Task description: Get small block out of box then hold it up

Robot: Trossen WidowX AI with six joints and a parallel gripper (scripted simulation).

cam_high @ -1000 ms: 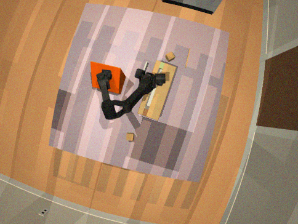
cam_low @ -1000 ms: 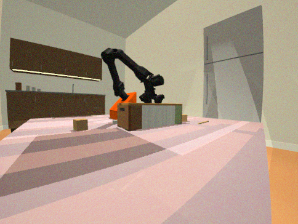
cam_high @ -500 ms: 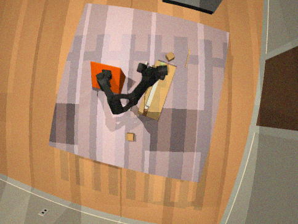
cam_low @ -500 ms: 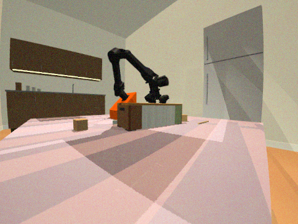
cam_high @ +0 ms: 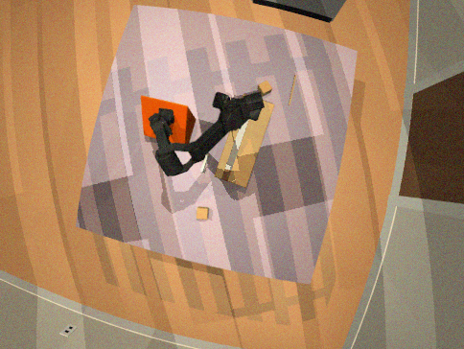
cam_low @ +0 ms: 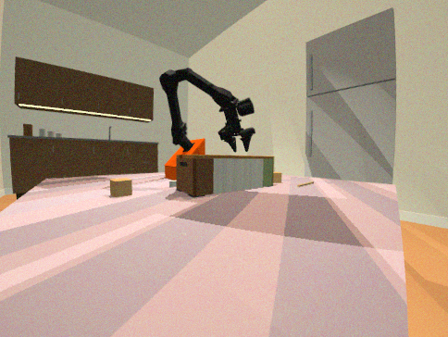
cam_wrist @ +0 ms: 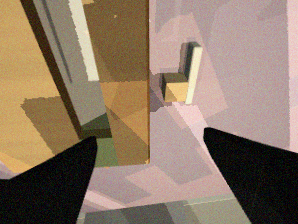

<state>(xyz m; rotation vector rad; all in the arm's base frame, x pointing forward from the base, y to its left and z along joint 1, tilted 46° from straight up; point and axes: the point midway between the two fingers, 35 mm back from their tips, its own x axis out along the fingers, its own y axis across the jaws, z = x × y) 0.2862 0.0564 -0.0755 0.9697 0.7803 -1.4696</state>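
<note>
The tan block is 13 cm below my gripper tip, 5 cm to the left of it and 4 cm behind it. Also, from my gripper tip: box 13 cm to the right, 9 cm below, 2 cm ahead; thin wooden stick 24 cm ahead, 19 cm to the left, 14 cm below.
</note>
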